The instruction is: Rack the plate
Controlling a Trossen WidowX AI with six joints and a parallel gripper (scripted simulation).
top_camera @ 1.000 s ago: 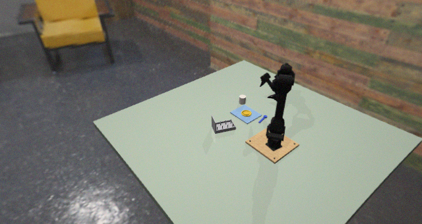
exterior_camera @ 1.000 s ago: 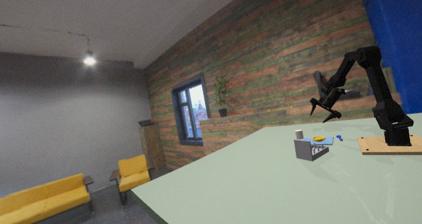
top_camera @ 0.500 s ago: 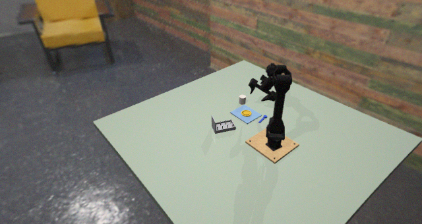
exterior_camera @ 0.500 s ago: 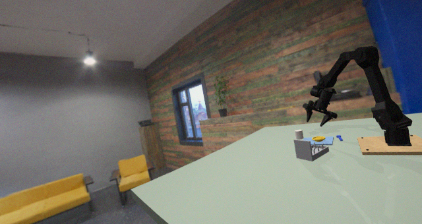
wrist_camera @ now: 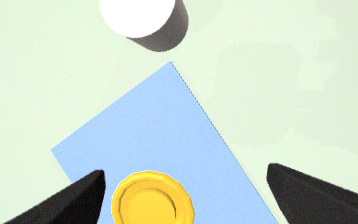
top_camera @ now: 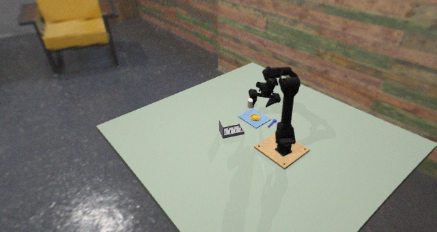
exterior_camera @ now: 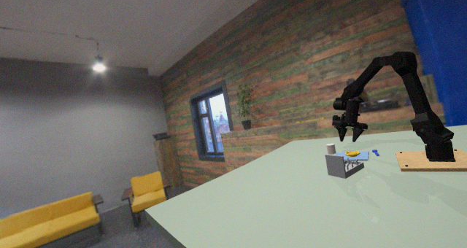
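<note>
Now: the yellow plate 3 cm behind my gripper tip, 5 cm to the left of it and 5 cm below it. The rest, counted from my gripper tip: blue spoon (11 cm behind, 1 cm to the right, 6 cm below); light blue mat (2 cm behind, 5 cm to the left, 6 cm below); white cup (10 cm ahead, 1 cm to the right, 4 cm below).
</note>
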